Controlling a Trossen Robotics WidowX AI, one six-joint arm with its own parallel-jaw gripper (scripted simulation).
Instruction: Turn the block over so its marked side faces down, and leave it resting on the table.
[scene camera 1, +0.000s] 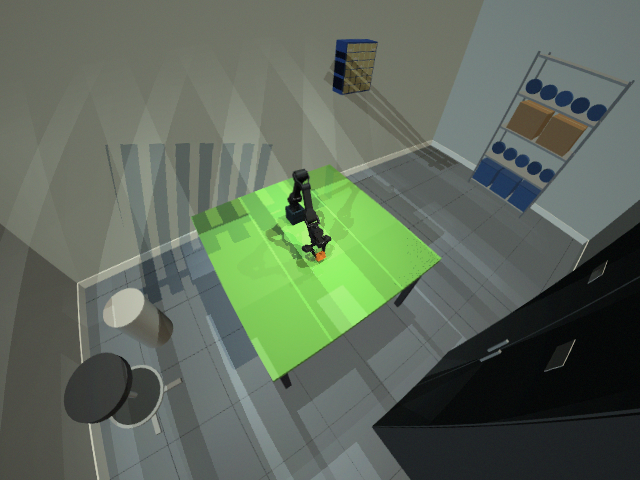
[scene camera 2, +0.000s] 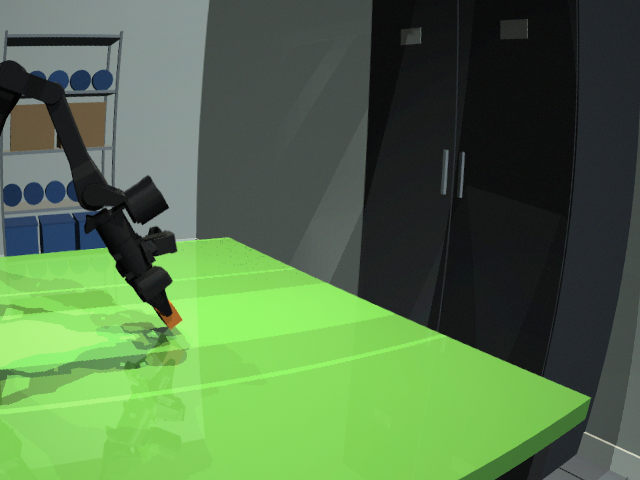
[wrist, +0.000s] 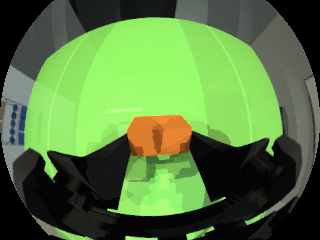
Note:
My gripper (scene camera 2: 164, 309) carries an orange block (wrist: 162, 135).
My gripper shows as well in the wrist view (wrist: 159, 135).

